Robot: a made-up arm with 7 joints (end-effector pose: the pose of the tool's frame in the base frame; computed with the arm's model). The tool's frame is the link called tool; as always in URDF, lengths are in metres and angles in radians.
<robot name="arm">
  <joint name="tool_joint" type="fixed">
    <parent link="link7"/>
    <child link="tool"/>
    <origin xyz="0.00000 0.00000 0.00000" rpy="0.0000 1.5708 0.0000"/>
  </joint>
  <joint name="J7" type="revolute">
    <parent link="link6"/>
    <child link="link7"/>
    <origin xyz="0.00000 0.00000 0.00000" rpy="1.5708 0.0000 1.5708"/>
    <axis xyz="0 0 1"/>
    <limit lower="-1.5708" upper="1.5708" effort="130" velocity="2.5"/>
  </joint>
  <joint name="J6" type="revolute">
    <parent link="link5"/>
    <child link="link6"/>
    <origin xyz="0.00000 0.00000 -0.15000" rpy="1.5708 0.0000 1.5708"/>
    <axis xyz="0 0 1"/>
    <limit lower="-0.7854" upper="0.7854" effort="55" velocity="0.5"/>
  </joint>
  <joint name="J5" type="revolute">
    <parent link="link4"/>
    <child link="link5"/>
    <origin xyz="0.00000 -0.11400 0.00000" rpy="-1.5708 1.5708 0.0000"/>
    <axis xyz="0 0 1"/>
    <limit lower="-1.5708" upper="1.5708" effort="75" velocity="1.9"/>
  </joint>
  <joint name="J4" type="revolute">
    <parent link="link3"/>
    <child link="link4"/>
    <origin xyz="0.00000 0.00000 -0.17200" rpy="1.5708 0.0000 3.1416"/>
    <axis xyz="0 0 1"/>
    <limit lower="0.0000" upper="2.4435" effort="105" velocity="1.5"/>
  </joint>
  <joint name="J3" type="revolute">
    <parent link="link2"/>
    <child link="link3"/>
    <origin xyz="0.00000 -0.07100 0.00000" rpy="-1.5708 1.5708 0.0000"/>
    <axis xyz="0 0 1"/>
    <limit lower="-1.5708" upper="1.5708" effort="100" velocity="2.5"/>
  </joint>
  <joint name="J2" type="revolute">
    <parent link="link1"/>
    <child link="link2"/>
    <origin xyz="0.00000 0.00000 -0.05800" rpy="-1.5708 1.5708 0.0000"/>
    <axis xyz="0 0 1"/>
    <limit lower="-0.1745" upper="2.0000" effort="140" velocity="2.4"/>
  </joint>
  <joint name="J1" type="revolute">
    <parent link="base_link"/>
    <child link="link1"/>
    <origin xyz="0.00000 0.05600 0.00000" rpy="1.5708 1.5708 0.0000"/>
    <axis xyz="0 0 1"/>
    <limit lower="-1.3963" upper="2.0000" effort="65" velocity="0.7"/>
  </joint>
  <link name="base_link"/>
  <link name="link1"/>
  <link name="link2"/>
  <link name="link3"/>
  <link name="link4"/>
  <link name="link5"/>
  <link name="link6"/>
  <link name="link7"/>
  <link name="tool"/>
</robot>
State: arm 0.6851 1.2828 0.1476 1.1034 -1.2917 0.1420 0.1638
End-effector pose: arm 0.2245 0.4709 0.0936 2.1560 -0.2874 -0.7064
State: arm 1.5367 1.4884 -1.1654 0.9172 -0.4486 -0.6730 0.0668
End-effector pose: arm 0.2278 0.5003 0.0749 1.4783 -1.0733 -1.4582
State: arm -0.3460 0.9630 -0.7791 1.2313 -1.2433 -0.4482 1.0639
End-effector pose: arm 0.0539 0.2858 -0.3729 -0.5367 0.8285 -2.4501
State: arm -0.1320 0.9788 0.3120 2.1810 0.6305 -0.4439 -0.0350
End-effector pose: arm 0.2046 0.2272 -0.0232 0.0194 -2.4868 -0.5889
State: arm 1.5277 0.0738 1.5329 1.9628 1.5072 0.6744 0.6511
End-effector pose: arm 0.1241 0.3676 0.0039 0.8211 2.0311 0.0414
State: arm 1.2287 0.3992 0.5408 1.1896 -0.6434 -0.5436 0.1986
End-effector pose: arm 0.3204 0.3629 0.1089 1.3408 -2.4422 -0.1522
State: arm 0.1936 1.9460 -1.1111 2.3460 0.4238 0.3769 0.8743
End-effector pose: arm 0.1082 0.2301 -0.1173 -0.4669 0.1780 -1.4048
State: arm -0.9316 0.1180 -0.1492 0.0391 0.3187 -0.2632 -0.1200
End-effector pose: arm -0.3980 0.1721 -0.3085 0.3028 0.6232 0.0411
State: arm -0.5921 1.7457 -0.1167 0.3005 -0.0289 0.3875 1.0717
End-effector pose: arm 0.1075 0.6032 0.0208 0.6909 0.7269 -0.1431
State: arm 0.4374 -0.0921 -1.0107 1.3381 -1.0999 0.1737 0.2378
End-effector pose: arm 0.2433 -0.1307 -0.1982 0.4439 -1.6215 -1.8341
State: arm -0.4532 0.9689 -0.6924 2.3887 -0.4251 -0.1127 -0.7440
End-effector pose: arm 0.0708 0.0903 -0.1719 0.0966 -2.0259 -0.7559
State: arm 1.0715 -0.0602 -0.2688 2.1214 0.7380 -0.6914 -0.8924
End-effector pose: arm 0.1926 0.0481 0.1420 1.6113 2.2150 -1.2325
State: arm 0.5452 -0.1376 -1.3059 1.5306 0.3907 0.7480 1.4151
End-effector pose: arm 0.1712 -0.1730 -0.1491 -1.6736 0.1416 -1.8443
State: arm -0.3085 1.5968 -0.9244 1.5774 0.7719 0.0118 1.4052
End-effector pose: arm 0.0894 0.3607 -0.2430 -1.1586 0.3063 -0.8584
